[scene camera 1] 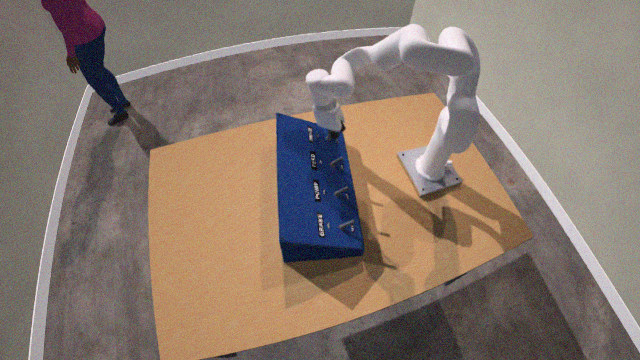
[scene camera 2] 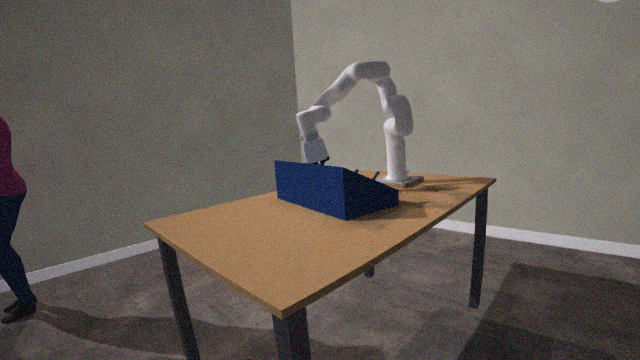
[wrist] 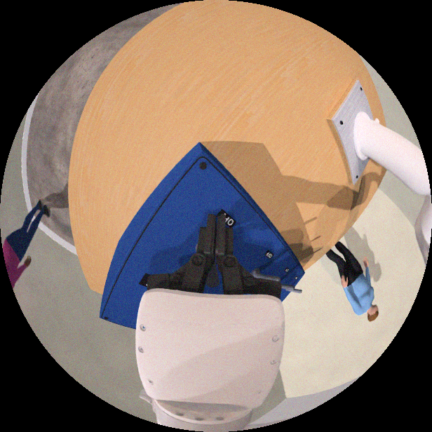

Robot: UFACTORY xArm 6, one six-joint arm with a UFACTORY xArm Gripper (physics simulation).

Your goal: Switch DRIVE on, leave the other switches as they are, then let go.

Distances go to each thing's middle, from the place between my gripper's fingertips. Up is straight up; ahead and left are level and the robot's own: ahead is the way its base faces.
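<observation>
My gripper is 10 mm above, 130 mm short of and 170 mm to the right of the blue sloped switch panel [scene camera 1: 310,212].
</observation>
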